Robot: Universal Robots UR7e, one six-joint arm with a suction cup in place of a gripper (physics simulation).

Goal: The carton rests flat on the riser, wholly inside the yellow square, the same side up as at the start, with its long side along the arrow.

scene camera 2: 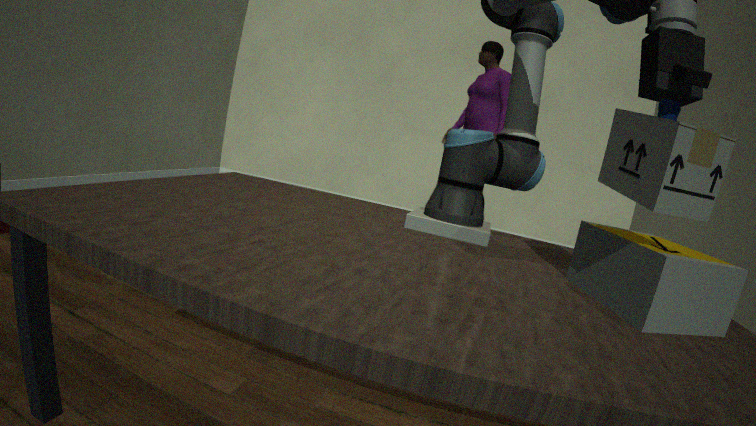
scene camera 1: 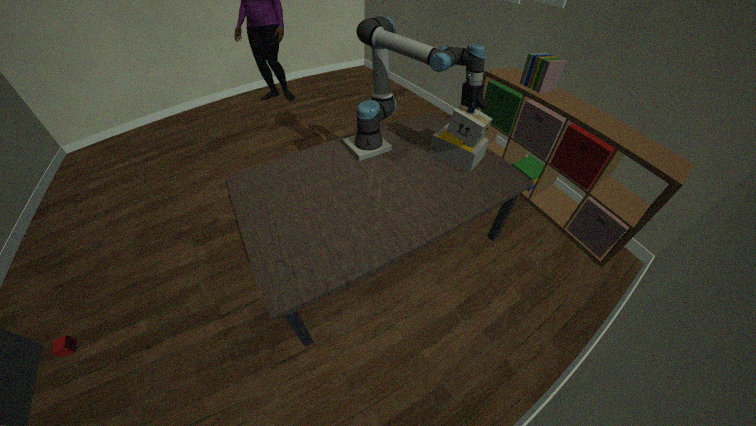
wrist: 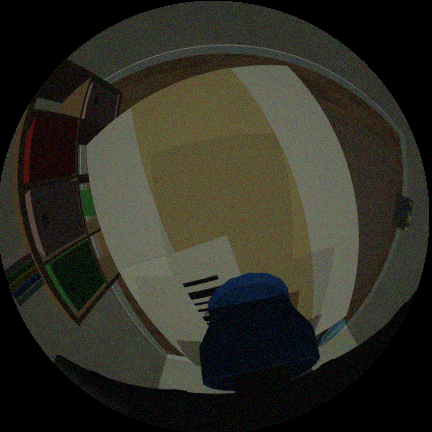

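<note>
The white carton (scene camera 1: 477, 133) (scene camera 2: 634, 182) (wrist: 225, 185), with tan tape and black up arrows, hangs in the air above the riser, looking slightly tilted. Its printed arrows point up. My gripper's blue suction cup (scene camera 1: 471, 109) (scene camera 2: 668, 110) (wrist: 248, 290) is shut on its top, off the middle, near one end. The grey-white riser (scene camera 1: 456, 153) (scene camera 2: 693, 296) stands on the table below; a gap shows between them in scene camera 2. The yellow square (scene camera 1: 449, 138) (scene camera 2: 637, 236) and part of its black arrow (scene camera 2: 662, 244) show on its top; the carton hides part of the square in scene camera 1.
The riser stands on the brown table (scene camera 1: 338, 227) (scene camera 2: 317, 296), beside the arm's base plate (scene camera 1: 367, 151) (scene camera 2: 447, 228). A shelf unit (scene camera 1: 640, 150) with coloured boxes stands past the table's end. A person in purple (scene camera 1: 264, 14) (scene camera 2: 487, 100) stands behind the arm.
</note>
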